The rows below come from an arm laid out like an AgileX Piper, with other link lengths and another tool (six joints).
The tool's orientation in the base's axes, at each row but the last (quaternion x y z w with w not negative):
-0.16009 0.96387 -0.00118 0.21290
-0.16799 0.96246 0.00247 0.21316
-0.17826 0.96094 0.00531 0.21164
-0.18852 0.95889 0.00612 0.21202
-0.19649 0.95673 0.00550 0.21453
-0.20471 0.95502 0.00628 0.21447
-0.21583 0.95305 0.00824 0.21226
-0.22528 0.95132 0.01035 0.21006
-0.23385 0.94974 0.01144 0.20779
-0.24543 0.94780 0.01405 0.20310
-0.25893 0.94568 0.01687 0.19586
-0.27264 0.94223 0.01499 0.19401
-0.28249 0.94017 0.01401 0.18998
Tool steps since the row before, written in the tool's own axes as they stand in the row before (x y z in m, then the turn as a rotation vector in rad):
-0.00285 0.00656 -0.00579 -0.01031 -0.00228 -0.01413
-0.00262 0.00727 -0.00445 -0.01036 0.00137 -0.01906
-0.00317 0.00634 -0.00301 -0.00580 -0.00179 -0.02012
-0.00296 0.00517 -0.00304 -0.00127 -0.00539 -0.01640
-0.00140 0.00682 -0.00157 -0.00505 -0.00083 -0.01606
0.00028 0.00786 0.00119 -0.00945 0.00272 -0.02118
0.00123 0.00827 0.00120 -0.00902 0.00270 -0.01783
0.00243 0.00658 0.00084 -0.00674 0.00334 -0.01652
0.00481 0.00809 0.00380 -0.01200 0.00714 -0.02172
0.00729 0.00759 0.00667 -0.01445 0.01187 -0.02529
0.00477 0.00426 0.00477 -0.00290 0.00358 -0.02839
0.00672 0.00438 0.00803 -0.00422 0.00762 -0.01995
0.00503 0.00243 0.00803 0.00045 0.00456 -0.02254
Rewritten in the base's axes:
-0.00195 0.00672 0.00597 0.00374 0.00009 0.01724
-0.00195 0.00736 0.00464 0.00058 0.00318 0.02150
-0.00072 0.00676 0.00362 -0.00262 -0.00143 0.02080
-0.00063 0.00559 0.00362 -0.00360 -0.00605 0.01581
-0.00206 0.00667 0.00150 -0.00205 -0.00040 0.01673
-0.00284 0.00721 -0.00179 -0.00190 0.00405 0.02292
-0.00395 0.00713 -0.00222 -0.00090 0.00421 0.01970
-0.00449 0.00498 -0.00224 -0.00251 0.00397 0.01753
-0.00602 0.00554 -0.00601 -0.00201 0.00905 0.02410
-0.00686 0.00417 -0.00953 -0.00364 0.01388 0.02799
-0.00415 0.00202 -0.00651 -0.00976 0.00071 0.02705
-0.00462 0.00139 -0.01027 -0.00782 0.00595 0.01943
-0.00236 0.00047 -0.00948 -0.01067 0.00058 0.02037

